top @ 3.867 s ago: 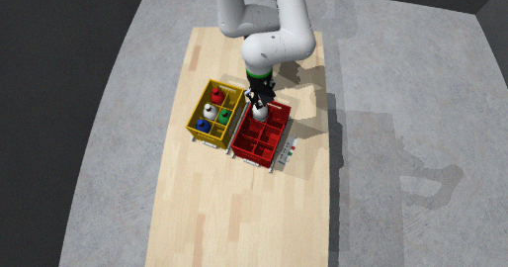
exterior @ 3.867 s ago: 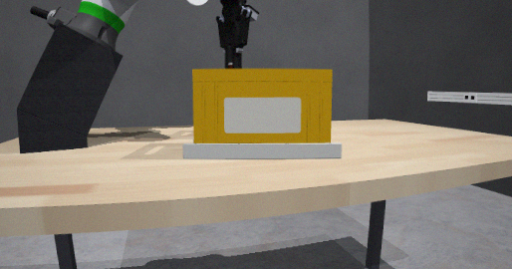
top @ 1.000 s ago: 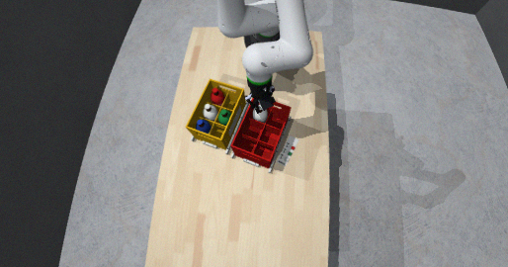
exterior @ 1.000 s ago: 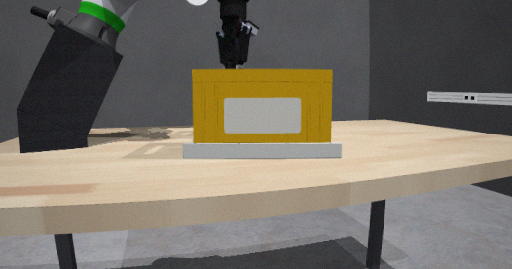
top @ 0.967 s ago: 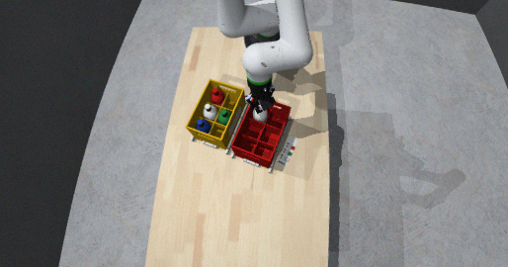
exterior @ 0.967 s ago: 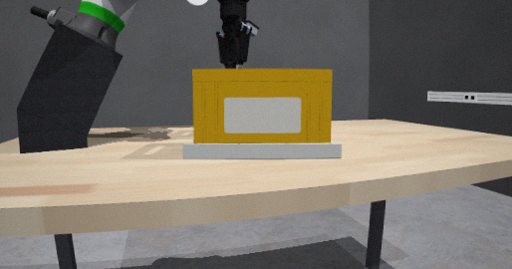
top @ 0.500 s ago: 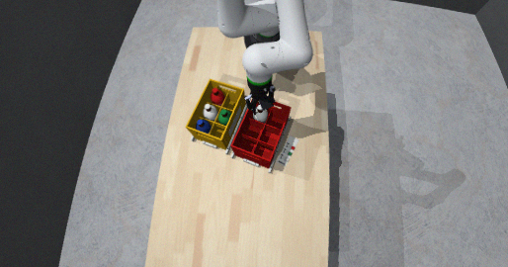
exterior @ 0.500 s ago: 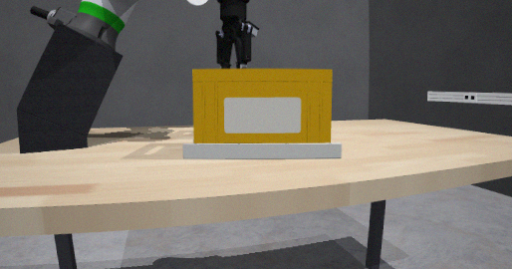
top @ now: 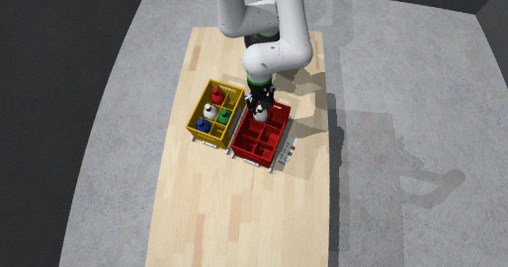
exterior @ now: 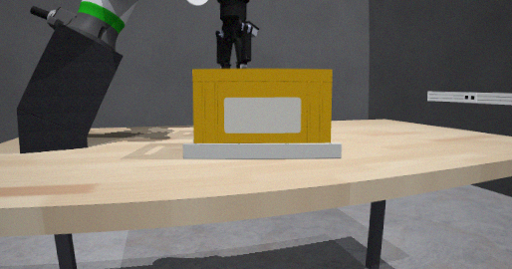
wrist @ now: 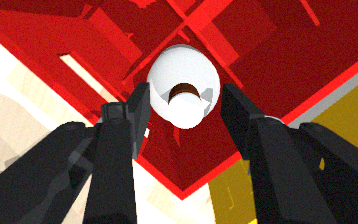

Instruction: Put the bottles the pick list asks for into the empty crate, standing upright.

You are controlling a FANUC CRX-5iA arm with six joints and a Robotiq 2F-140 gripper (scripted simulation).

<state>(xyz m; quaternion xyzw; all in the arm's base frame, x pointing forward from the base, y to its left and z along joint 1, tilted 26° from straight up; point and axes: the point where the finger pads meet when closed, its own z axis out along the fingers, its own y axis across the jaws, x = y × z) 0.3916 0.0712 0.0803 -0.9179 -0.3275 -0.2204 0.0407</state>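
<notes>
My hand is 16 cm to the left of the green bottle, 8 cm above it and 7 cm short of it. Also, from my hand: red crate (9 cm below, 9 cm ahead, 4 cm to the left); yellow crate (20 cm to the right, 9 cm below, 6 cm ahead); red bottle (24 cm to the right, 8 cm below, 3 cm behind).
</notes>
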